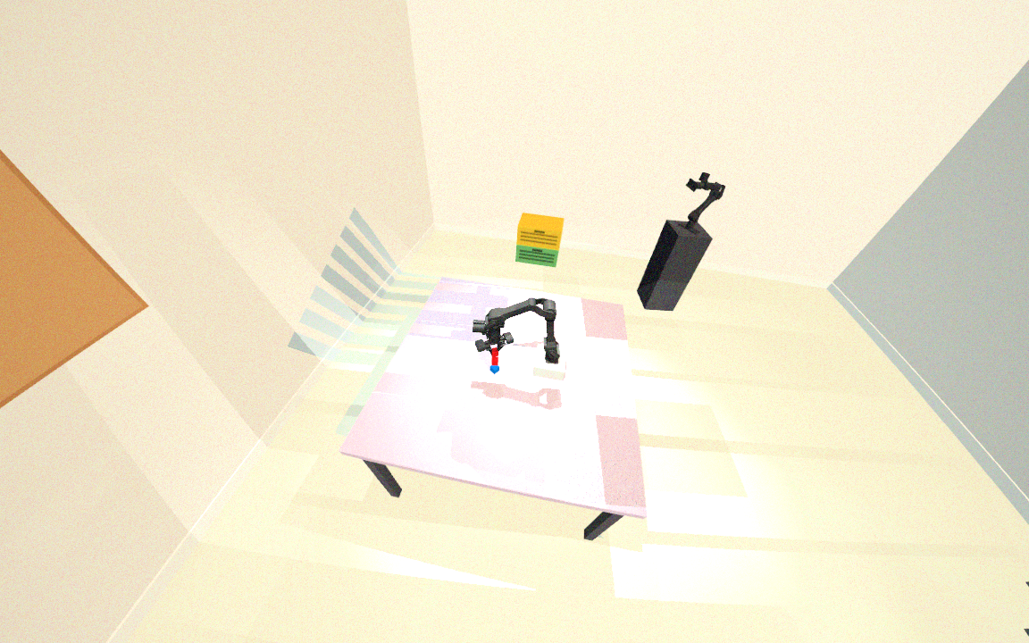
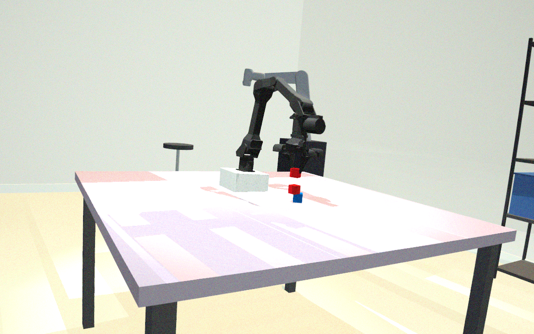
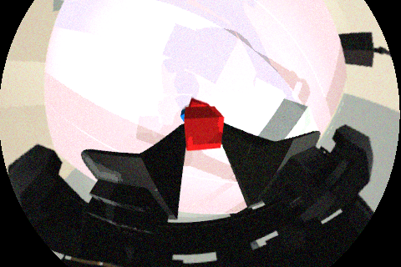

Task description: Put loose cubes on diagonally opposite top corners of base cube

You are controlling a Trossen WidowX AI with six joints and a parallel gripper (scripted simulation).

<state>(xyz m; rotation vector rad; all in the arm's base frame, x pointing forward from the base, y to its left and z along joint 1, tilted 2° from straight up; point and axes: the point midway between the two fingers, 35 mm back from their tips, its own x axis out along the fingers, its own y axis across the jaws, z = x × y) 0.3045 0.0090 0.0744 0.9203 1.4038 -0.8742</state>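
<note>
The blue cube is 30 mm to the left of my gripper tip and 100 mm below it.
</note>
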